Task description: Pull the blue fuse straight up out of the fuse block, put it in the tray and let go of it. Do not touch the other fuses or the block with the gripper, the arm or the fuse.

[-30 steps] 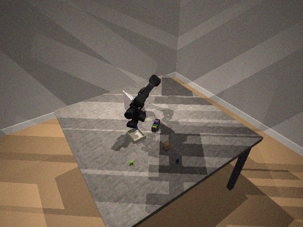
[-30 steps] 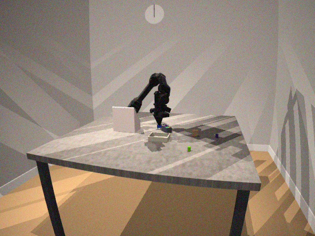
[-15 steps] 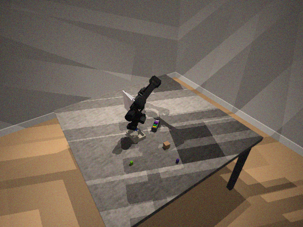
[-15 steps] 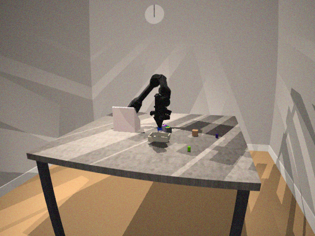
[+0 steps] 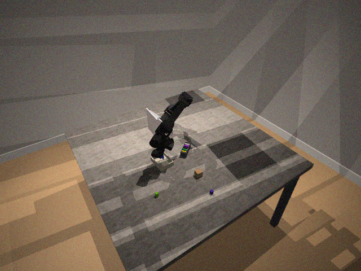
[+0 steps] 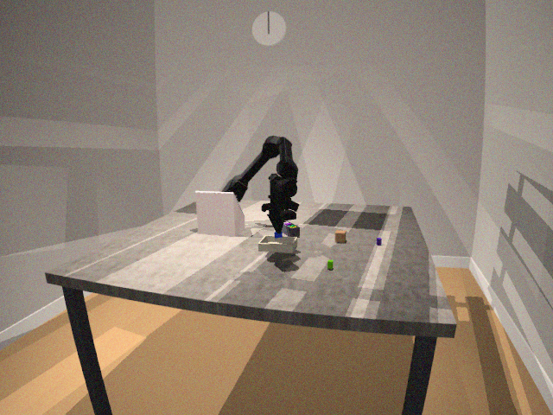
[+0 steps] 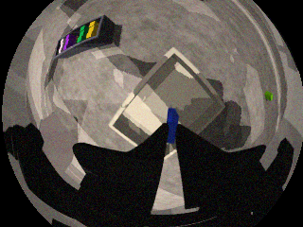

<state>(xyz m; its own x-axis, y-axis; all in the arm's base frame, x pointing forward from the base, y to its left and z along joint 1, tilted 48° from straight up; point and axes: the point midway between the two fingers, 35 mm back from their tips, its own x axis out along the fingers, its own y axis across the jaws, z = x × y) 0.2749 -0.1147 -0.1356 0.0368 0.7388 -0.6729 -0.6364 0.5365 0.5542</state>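
Right now my gripper tip is 10 mm above the blue fuse. Round my gripper tip: white tray 60 mm below.
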